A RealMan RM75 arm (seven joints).
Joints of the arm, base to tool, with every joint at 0 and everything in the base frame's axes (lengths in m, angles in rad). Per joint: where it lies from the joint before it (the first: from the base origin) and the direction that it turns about. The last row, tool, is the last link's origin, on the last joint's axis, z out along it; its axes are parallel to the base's.
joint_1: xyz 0.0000 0.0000 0.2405 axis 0 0 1
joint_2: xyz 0.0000 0.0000 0.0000 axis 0 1 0
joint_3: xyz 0.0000 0.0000 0.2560 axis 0 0 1
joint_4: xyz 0.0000 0.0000 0.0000 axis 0 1 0
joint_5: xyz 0.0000 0.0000 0.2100 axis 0 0 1
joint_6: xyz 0.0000 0.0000 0.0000 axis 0 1 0
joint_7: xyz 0.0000 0.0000 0.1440 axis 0 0 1
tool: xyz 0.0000 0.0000 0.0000
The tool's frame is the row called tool.
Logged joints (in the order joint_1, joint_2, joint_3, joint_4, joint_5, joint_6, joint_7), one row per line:
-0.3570, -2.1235, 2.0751, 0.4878, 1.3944, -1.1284, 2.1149
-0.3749, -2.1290, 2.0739, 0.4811, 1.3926, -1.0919, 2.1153
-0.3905, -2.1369, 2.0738, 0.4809, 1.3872, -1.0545, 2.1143
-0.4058, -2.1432, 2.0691, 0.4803, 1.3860, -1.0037, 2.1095
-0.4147, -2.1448, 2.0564, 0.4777, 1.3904, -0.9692, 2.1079
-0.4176, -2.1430, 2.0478, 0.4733, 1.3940, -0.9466, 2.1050
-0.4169, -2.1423, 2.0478, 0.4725, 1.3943, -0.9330, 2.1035
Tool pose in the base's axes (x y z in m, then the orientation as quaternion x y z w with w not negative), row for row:
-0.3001, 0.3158, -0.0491, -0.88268, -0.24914, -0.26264, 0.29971
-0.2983, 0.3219, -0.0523, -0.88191, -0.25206, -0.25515, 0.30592
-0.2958, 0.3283, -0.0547, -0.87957, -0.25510, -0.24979, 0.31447
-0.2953, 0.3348, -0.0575, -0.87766, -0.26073, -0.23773, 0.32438
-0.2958, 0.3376, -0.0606, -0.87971, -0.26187, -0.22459, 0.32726
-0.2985, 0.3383, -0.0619, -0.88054, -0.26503, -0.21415, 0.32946
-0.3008, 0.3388, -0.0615, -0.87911, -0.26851, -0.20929, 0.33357
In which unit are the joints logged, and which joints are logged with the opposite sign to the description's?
The joints are logged in radians. Opposite sign: joint_3, joint_4.
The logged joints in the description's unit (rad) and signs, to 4 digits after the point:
-0.3570, -2.1235, -2.0751, -0.4878, 1.3944, -1.1284, 2.1149
-0.3749, -2.1290, -2.0739, -0.4811, 1.3926, -1.0919, 2.1153
-0.3905, -2.1369, -2.0738, -0.4809, 1.3872, -1.0545, 2.1143
-0.4058, -2.1432, -2.0691, -0.4803, 1.3860, -1.0037, 2.1095
-0.4147, -2.1448, -2.0564, -0.4777, 1.3904, -0.9692, 2.1079
-0.4176, -2.1430, -2.0478, -0.4733, 1.3940, -0.9466, 2.1050
-0.4169, -2.1423, -2.0478, -0.4725, 1.3943, -0.9330, 2.1035

